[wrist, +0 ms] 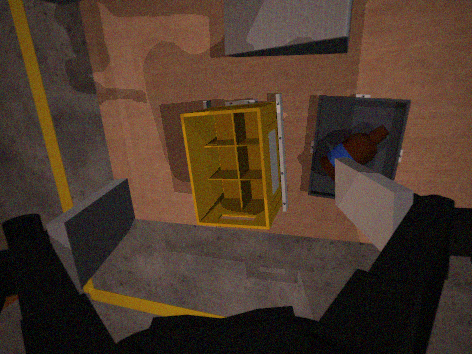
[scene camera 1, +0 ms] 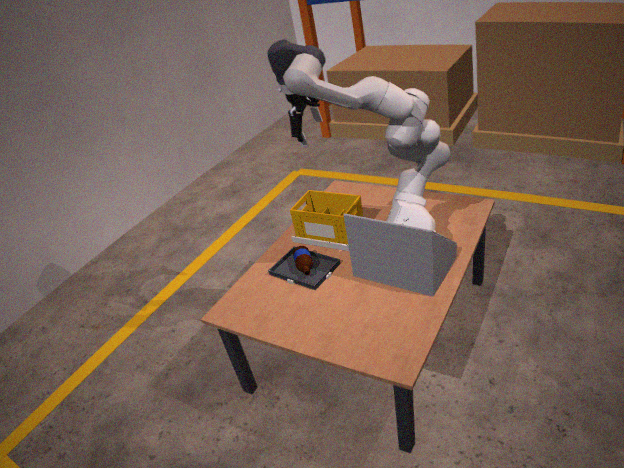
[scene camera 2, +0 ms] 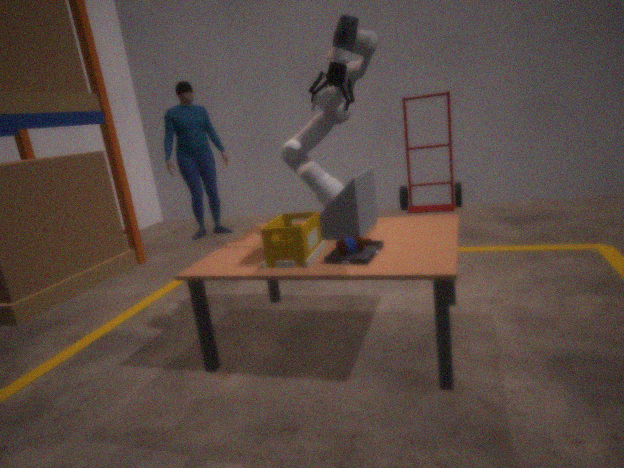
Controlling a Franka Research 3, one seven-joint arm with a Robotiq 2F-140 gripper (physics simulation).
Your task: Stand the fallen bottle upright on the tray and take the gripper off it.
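A brown bottle with a blue label [scene camera 1: 303,260] [scene camera 2: 349,244] [wrist: 361,147] lies on its side on the dark tray [scene camera 1: 326,262] [scene camera 2: 358,258] [wrist: 342,112]. Its neck points toward the front in scene camera 1 and up to the right in the wrist view. My gripper [scene camera 1: 310,129] [scene camera 2: 330,105] [wrist: 232,191] is open and empty, high above the table and well apart from the bottle. In the wrist view the bottle lies by the right finger, which hides part of its base end and a corner of the tray.
A yellow divided crate [scene camera 1: 322,218] [scene camera 2: 282,246] [wrist: 265,170] stands beside the tray, with a white rail [scene camera 1: 318,243] [wrist: 281,150] between them. A grey slanted panel [scene camera 1: 393,251] [scene camera 2: 340,216] [wrist: 300,25] stands near the arm's base. A person [scene camera 2: 191,136] stands behind the table.
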